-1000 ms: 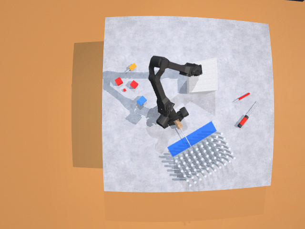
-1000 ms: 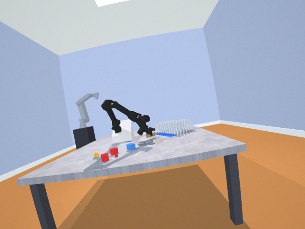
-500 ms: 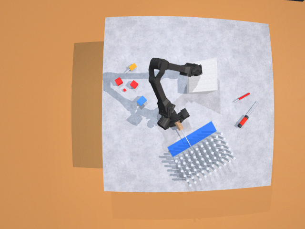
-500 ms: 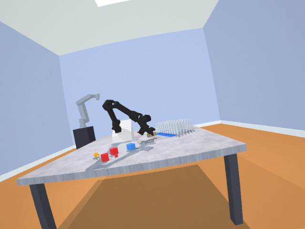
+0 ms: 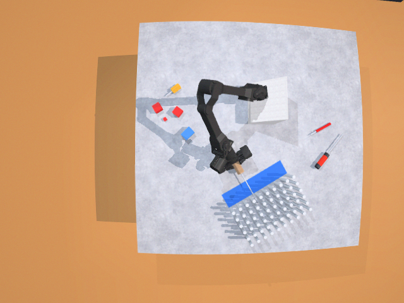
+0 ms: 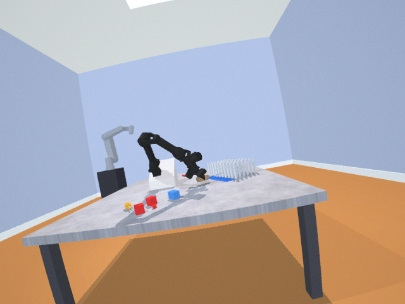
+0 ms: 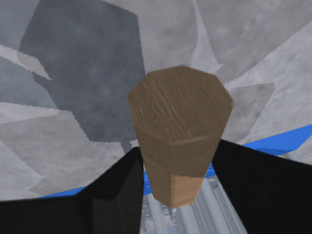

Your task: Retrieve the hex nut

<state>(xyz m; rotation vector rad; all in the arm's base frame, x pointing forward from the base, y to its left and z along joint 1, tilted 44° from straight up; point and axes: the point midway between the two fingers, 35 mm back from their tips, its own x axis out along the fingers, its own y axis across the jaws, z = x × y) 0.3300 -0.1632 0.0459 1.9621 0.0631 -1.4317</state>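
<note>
My gripper tip is 110 mm short of the blue taped strip, 90 mm to the right of it and 30 mm above it. The rest, counted from my gripper tip: hex nut 280 mm ahead, 130 mm to the left, 30 mm below; then blue cube 180 mm behind, 240 mm to the right, 10 mm below; then hook tool 90 mm ahead, 40 mm to the left.
</note>
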